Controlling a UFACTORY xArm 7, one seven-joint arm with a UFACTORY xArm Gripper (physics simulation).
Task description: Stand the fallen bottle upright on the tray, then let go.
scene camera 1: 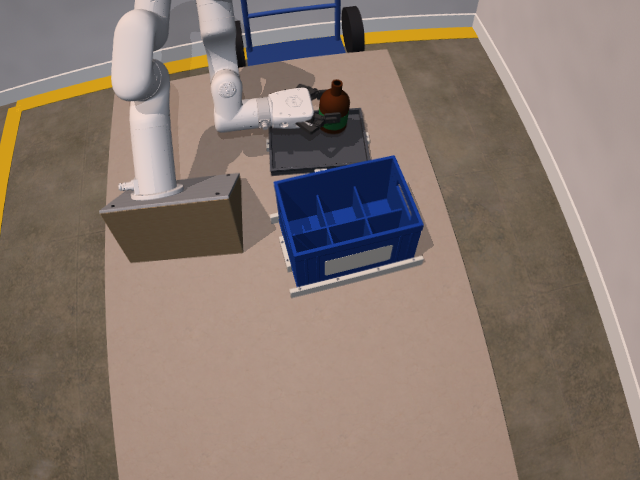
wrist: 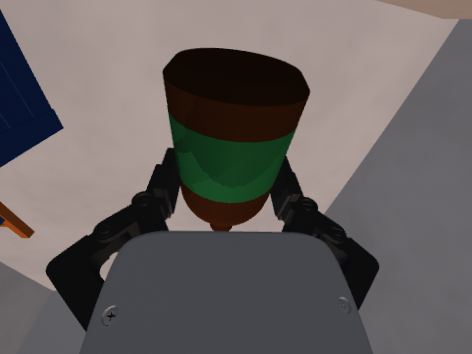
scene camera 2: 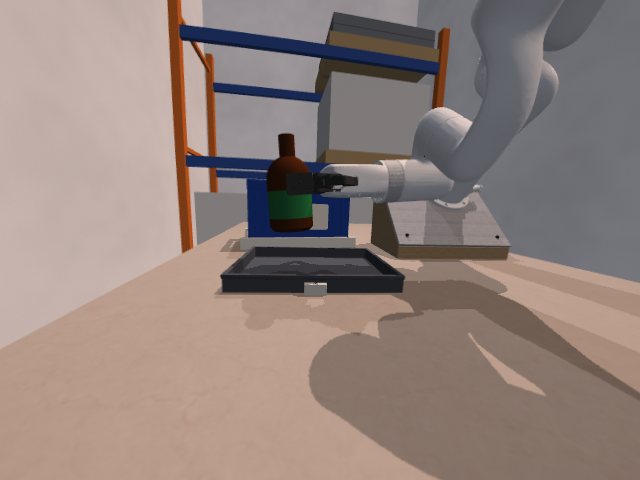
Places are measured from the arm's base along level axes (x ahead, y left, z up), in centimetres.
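Pixels of known places: gripper, fingertip midpoint: [scene camera 1: 336,105] [wrist: 227,165] [scene camera 2: 285,186]; arm's base at its link origin: [scene camera 1: 157,193].
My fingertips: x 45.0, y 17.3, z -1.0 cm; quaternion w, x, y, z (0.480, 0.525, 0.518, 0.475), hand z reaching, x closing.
For each thing: its middle in the pictures, then the offset to it from my fingertips.
- brown bottle at the middle of its body: [wrist: 227,173] [scene camera 2: 289,184] [scene camera 1: 334,104] dx -0.6, dy +0.0, dz +0.4 cm
- dark tray at the middle of its body: [scene camera 2: 312,264] [scene camera 1: 317,140] dx -4.8, dy +0.6, dz -13.6 cm
- blue divided crate at the middle of its body: [scene camera 1: 346,223] [scene camera 2: 296,213] dx -4.3, dy -29.7, dz -6.1 cm
- white guide rail at the middle of its body: [scene camera 1: 357,276] dx -3.7, dy -39.6, dz -13.3 cm
The brown bottle [scene camera 1: 334,103] [scene camera 2: 290,206] [wrist: 232,167] with a green label is almost upright, neck up, leaning slightly to the left in scene camera 2. Its base is in the air, with a gap above the dark tray [scene camera 1: 294,155] [scene camera 2: 258,284]. In scene camera 1 it appears over the tray's far right part. My gripper [scene camera 1: 329,105] [scene camera 2: 299,183] [wrist: 227,165] reaches in horizontally and is shut on the bottle, one finger on each side of its body. In the wrist view the base faces the camera, and the tray does not show there.
A blue divided crate [scene camera 1: 310,263] [scene camera 2: 258,206] [wrist: 22,95] stands close beside the tray, with a white guide rail [scene camera 1: 356,277] along it. The arm's wooden pedestal [scene camera 1: 175,235] [scene camera 2: 444,232] is at the left in scene camera 1. A shelf rack [scene camera 2: 178,129] stands behind the crate in scene camera 2.
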